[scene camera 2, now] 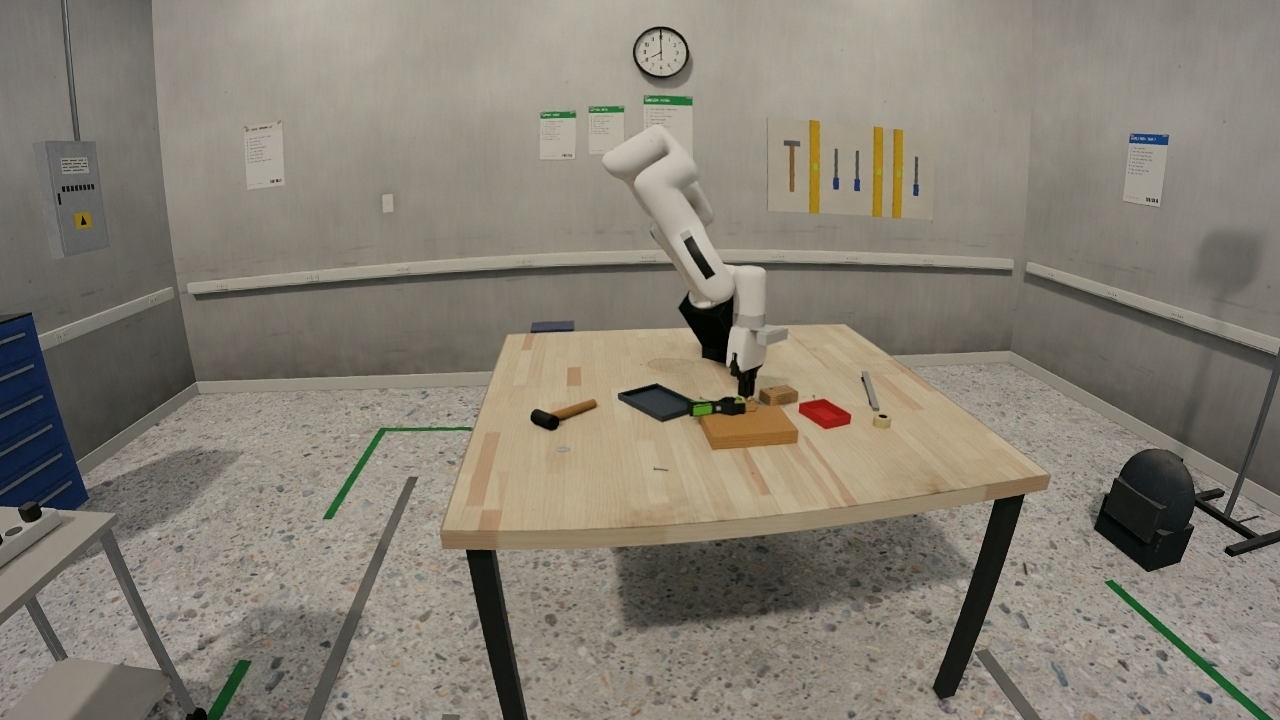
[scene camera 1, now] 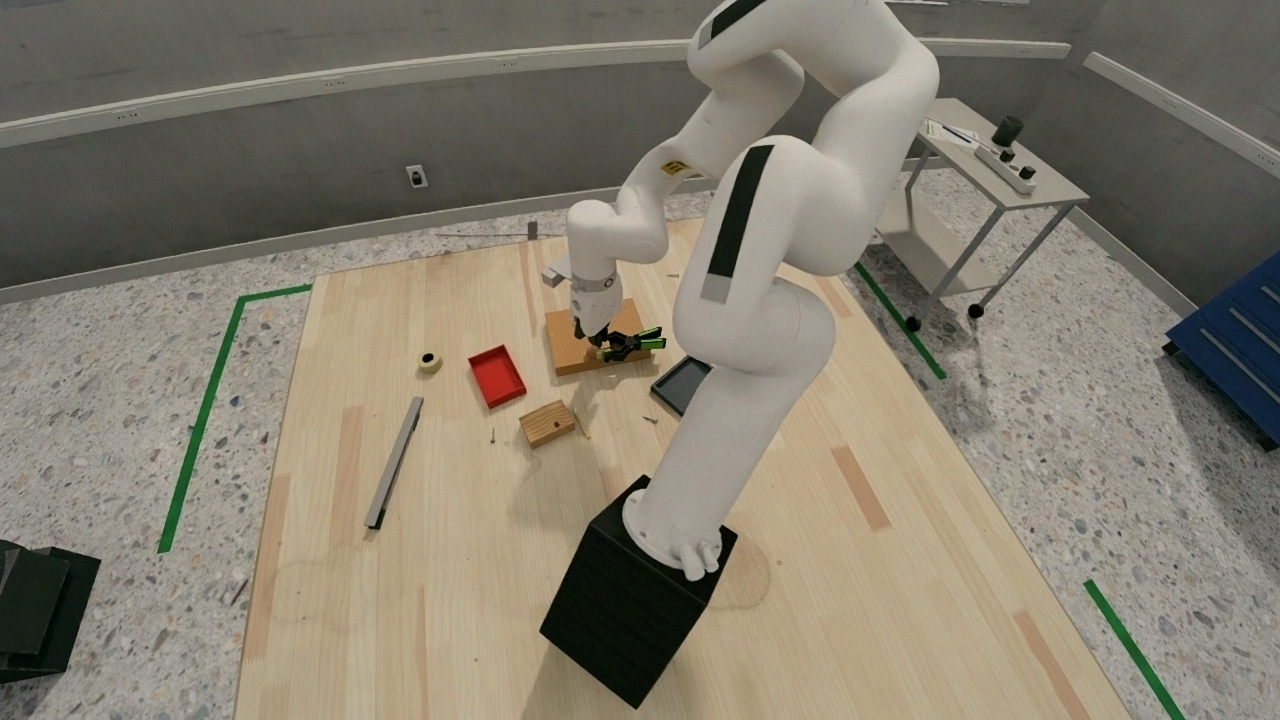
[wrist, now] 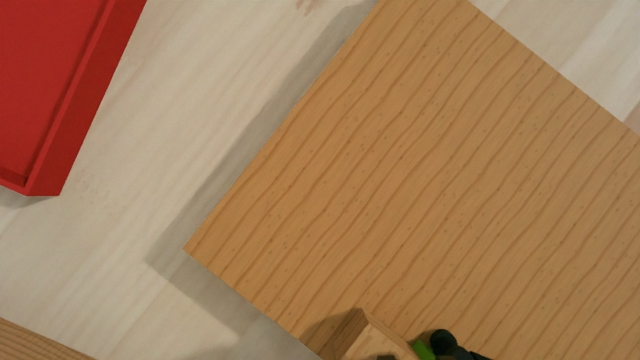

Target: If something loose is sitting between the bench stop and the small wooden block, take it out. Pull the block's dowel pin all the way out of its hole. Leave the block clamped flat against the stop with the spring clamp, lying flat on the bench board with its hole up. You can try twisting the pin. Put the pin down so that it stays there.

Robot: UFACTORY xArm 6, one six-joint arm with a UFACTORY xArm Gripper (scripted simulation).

Labels:
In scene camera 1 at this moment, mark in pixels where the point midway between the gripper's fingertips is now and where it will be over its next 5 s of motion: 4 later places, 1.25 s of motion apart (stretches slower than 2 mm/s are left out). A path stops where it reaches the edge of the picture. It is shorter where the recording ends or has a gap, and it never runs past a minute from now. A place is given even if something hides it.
The gripper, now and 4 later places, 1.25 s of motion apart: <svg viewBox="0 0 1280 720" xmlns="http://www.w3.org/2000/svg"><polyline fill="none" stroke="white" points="598,340 597,331 504,343 487,350 491,360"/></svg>

